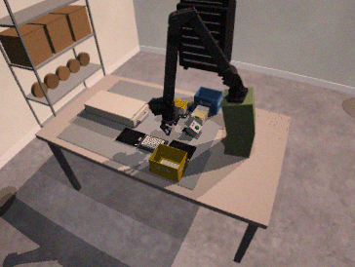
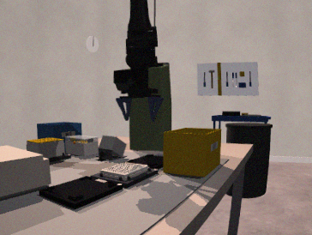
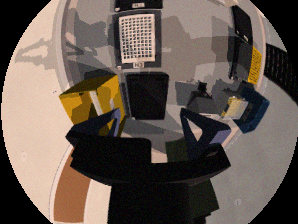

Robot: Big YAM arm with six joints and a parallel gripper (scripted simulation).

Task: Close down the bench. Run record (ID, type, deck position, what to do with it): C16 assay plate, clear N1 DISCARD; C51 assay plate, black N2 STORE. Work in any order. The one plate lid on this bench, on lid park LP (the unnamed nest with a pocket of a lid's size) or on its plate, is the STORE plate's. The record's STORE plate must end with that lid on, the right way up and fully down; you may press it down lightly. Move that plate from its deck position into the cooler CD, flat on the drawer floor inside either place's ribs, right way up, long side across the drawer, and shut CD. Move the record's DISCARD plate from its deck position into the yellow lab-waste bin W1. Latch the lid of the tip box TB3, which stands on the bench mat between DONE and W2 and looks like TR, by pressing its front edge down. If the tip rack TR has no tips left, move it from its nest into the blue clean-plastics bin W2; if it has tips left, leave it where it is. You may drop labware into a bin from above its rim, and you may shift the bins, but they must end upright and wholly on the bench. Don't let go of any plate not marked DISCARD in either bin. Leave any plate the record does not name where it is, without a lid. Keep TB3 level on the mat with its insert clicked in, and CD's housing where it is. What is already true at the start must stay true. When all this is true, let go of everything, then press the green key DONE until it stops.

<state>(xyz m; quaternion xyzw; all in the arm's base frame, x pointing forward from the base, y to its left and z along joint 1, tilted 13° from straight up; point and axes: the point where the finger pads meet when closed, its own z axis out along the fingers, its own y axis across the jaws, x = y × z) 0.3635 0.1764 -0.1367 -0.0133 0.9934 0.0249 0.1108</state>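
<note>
The yellow-topped tip rack TR is 130 mm ahead of my hand, 350 mm to the right of it and 100 mm below it. Round my hand: DONE key block: 70 mm behind, 170 mm to the right, 100 mm below; yellow bin W1: 60 mm behind, 160 mm to the left, 120 mm below; white gridded plate: 130 mm ahead, 40 mm to the left, 140 mm below.
</note>
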